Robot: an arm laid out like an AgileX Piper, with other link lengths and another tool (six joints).
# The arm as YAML. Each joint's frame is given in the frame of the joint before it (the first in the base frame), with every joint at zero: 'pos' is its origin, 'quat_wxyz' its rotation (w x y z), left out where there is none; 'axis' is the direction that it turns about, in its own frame. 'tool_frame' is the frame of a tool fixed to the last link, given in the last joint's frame.
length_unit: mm
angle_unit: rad
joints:
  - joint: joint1
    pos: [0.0, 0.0, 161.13]
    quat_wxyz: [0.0, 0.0, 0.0, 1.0]
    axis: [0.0, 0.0, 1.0]
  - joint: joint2
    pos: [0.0, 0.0, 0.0]
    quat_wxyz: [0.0, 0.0, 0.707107, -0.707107]
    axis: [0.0, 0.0, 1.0]
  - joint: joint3
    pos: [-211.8, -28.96, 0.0]
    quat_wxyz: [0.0, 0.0, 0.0, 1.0]
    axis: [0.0, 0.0, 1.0]
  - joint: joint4
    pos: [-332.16, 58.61, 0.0]
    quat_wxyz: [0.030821, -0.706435, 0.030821, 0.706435]
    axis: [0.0, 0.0, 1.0]
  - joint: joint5
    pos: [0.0, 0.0, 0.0]
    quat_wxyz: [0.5, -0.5, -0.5, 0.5]
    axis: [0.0, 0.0, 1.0]
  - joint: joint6
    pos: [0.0, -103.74, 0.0]
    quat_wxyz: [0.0, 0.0, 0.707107, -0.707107]
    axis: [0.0, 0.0, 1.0]
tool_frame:
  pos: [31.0, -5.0, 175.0]
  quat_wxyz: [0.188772, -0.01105, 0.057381, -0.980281]
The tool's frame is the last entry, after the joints.
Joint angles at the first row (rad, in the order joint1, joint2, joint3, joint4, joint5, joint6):
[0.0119, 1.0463, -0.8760, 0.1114, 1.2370, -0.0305]
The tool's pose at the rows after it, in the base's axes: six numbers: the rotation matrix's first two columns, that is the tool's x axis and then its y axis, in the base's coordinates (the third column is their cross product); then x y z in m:
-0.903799, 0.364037, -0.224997, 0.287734, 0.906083, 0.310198, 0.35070, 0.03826, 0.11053
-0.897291, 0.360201, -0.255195, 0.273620, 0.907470, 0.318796, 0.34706, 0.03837, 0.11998
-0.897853, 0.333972, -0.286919, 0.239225, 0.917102, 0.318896, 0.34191, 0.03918, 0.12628
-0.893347, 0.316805, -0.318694, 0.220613, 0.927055, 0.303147, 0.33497, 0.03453, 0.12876
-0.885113, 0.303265, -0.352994, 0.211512, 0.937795, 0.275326, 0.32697, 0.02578, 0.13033
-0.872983, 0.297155, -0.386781, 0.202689, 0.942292, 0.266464, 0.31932, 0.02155, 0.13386
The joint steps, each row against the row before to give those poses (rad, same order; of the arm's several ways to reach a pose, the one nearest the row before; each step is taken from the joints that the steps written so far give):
[0.0000, -0.0676, 0.0305, 0.0000, 0.0019, 0.0000]
[0.0000, -0.0596, 0.0248, 0.0000, 0.0020, -0.0040]
[0.0000, -0.0620, 0.0332, 0.0000, 0.0000, -0.0283]
[0.0000, -0.0699, 0.0445, -0.0197, 0.0000, -0.0126]
[0.0001, -0.0782, 0.0491, -0.0348, 0.0038, -0.0036]
[-0.0001, -0.0872, 0.0502, -0.0166, 0.0044, -0.0014]

